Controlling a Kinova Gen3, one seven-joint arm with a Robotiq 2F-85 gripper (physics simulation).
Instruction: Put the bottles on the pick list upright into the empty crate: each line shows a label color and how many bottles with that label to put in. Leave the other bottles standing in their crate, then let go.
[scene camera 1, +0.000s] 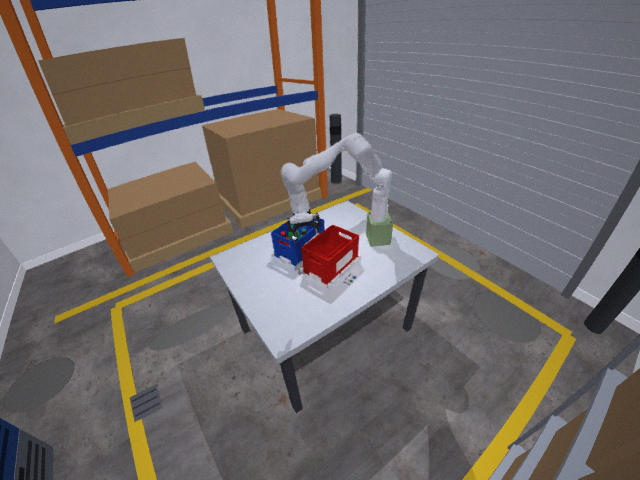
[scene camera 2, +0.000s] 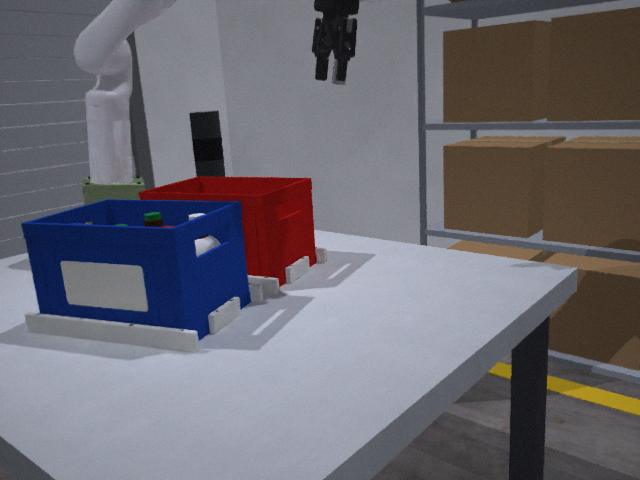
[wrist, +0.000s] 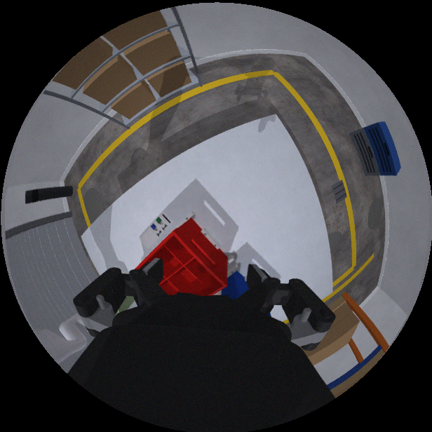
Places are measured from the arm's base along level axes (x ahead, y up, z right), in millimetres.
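Pixels of known places: gripper, between the fingertips: (scene camera 1: 306, 234) (scene camera 2: 329, 82); arm's base, origin of its link: (scene camera 1: 378, 217) (scene camera 2: 111, 181).
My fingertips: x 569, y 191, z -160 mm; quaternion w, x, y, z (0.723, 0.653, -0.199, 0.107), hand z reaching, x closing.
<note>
For each thing: its middle in the pictures, then the offset to it from my fingertips. "pt": a spot on its surface instead. Level surfaces: height alone.
- blue crate, middle of its body: (scene camera 2: 143, 265) (scene camera 1: 299, 238) dx -111, dy -267, dz +337 mm
- green cap, middle of its body: (scene camera 2: 158, 258) dx -129, dy -269, dz +299 mm
- white cap, a spot on its surface: (scene camera 2: 196, 216) pt dx -40, dy -191, dz +272 mm
- red crate, middle of its body: (scene camera 2: 231, 228) (scene camera 1: 331, 253) dx -191, dy -267, dz +104 mm
- pick list, middle of its body: (scene camera 1: 352, 275) dx -244, dy -353, dz -32 mm
- white table, height of its surface: dy -354 mm
The blue crate (scene camera 1: 287, 251) (scene camera 2: 160, 279) (wrist: 236, 286) holds several bottles with green, red and white caps; a green cap (scene camera 2: 153, 216) and a white cap (scene camera 2: 196, 216) show above its rim. Their labels are hidden. The red crate (scene camera 1: 316, 264) (scene camera 2: 286, 232) (wrist: 210, 250) stands beside it, and its visible compartments are empty. The pick list (scene camera 1: 351, 279) (wrist: 159, 226) lies beside the red crate, with a blue and a green mark; its counts are too small to read. My gripper (scene camera 1: 303, 225) (scene camera 2: 329, 78) (wrist: 204, 271) is open and empty, high above the crates' rims.
White locating strips (scene camera 2: 111, 331) edge the crates on the white table (scene camera 1: 258, 304) (scene camera 2: 361, 351) (wrist: 250, 185). The arm's green base block (scene camera 1: 379, 231) (scene camera 2: 103, 192) stands behind the crates. Racks with cardboard boxes (scene camera 1: 263, 160) (scene camera 2: 491, 186) stand beyond the table.
</note>
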